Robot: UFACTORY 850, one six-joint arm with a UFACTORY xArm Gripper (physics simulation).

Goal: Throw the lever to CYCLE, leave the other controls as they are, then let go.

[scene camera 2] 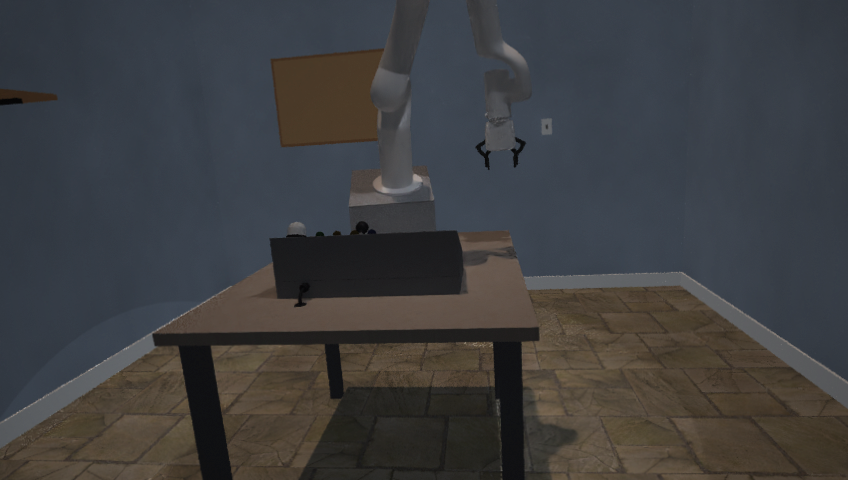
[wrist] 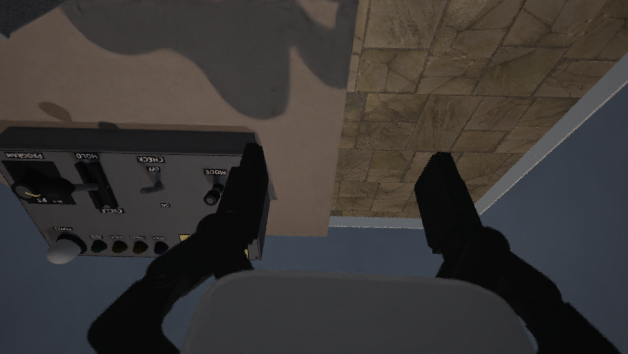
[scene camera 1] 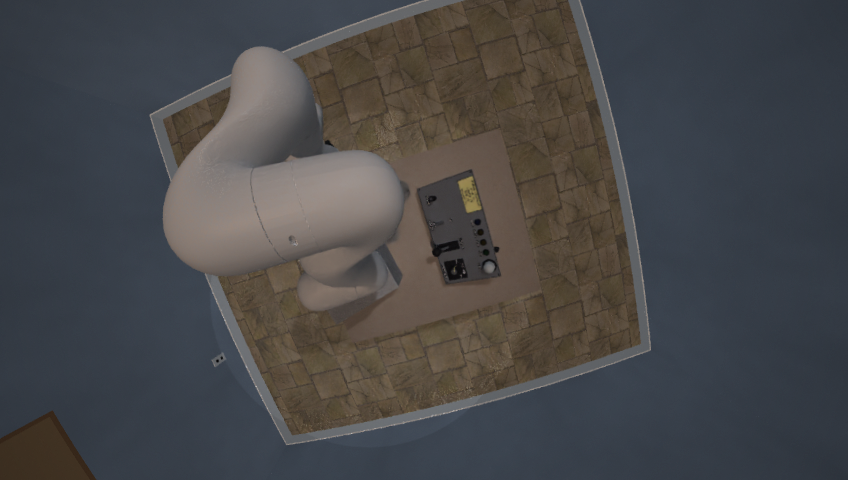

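The grey control console (scene camera 1: pixel 446 201) (scene camera 2: pixel 368 267) (wrist: pixel 132 215) lies on the table. Its black-knobbed lever (scene camera 1: pixel 437 251) (scene camera 2: pixel 361 226) (wrist: pixel 61 187) rises from a slot labelled HOLD at one end and CYCLE at the other. In scene camera 1 the knob is at the slot's arm-side end, the HOLD end. In the wrist view it overlaps the program dial (wrist: pixel 26 191). My gripper (scene camera 2: pixel 501 163) (wrist: pixel 343 165) is open and empty, high above and to one side of the console, apart from the lever. In scene camera 1 the arm hides it.
The console also bears a check toggle (scene camera 1: pixel 435 224) (wrist: pixel 152 188), a mode knob (scene camera 1: pixel 432 199) (wrist: pixel 212 196), a white button (scene camera 1: pixel 489 267) (scene camera 2: pixel 296 228) (wrist: pixel 64 251) and several small coloured buttons. A crank (scene camera 1: pixel 496 249) (scene camera 2: pixel 301 292) sticks out from its side. The table (scene camera 1: pixel 517 261) (scene camera 2: pixel 357 318) (wrist: pixel 305 200) has the arm's pedestal (scene camera 2: pixel 391 217) behind it.
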